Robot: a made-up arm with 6 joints.
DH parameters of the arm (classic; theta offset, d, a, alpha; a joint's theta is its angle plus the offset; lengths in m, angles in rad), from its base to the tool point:
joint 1: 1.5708 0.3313 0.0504 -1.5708
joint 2: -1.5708 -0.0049 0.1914 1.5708
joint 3: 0 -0.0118 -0.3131 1.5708
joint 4: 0 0.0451 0.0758 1.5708
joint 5: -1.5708 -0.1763 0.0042 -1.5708
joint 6: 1.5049 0 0.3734 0
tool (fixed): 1.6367 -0.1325 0 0
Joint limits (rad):
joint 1: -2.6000..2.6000
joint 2: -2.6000..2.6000
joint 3: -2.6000..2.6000
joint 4: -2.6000..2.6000
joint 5: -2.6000..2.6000
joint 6: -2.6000..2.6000
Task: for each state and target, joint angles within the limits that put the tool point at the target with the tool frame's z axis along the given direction. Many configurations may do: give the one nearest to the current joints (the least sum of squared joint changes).
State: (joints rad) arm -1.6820 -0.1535 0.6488 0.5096 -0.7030 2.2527
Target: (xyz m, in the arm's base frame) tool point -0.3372 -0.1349 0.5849 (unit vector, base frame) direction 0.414 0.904 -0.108
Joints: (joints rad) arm -2.1830 -0.1833 0.4674 0.4842 -1.1332 1.9530
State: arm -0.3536 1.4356 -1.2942 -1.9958 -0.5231 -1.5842
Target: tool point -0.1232 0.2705 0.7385 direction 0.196 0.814 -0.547
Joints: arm -0.0871 1.0843 -1.2083 -1.2542 -0.4127 -1.1377
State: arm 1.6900 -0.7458 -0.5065 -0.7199 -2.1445 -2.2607
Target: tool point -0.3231 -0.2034 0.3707 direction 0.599 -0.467 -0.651
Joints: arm 2.2590 -1.1999 -0.4881 -1.0096 -2.4775 -2.6000
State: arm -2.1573 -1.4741 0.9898 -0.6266 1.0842 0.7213
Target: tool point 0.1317 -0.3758 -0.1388 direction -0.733 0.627 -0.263
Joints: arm -1.9149 -2.1002 0.6565 -0.2405 0.2884 0.5301
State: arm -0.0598 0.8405 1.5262 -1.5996 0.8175 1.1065
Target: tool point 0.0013 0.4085 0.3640 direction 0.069 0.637 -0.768
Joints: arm -0.2813 1.8610 2.0549 -2.0462 0.8963 1.4293
